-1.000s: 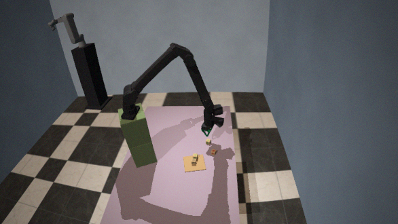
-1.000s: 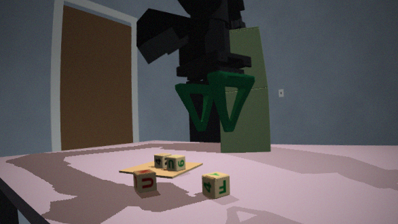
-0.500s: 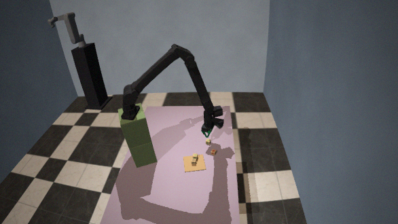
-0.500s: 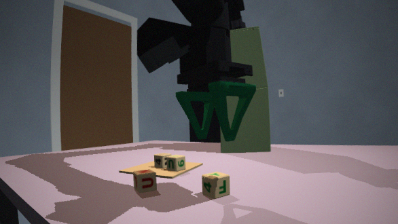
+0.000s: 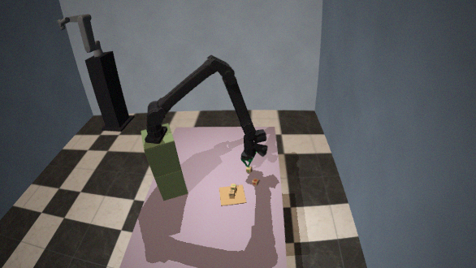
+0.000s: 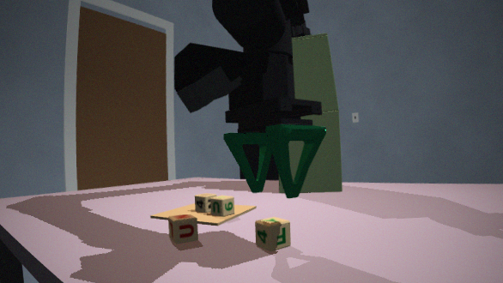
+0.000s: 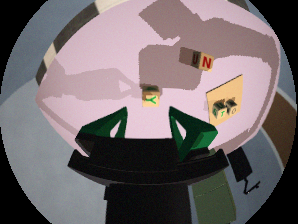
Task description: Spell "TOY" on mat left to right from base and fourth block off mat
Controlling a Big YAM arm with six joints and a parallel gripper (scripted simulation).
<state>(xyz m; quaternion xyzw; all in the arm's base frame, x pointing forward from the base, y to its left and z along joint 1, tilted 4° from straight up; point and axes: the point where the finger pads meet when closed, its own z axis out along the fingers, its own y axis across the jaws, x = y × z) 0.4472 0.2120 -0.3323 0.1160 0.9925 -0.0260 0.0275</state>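
Right now the letter block is 5 cm below my hand. The rest, counted from my hand: tan mat 22 cm to the right, 7 cm below, 7 cm behind; then black-lettered block 22 cm to the right, 7 cm behind, 5 cm below.
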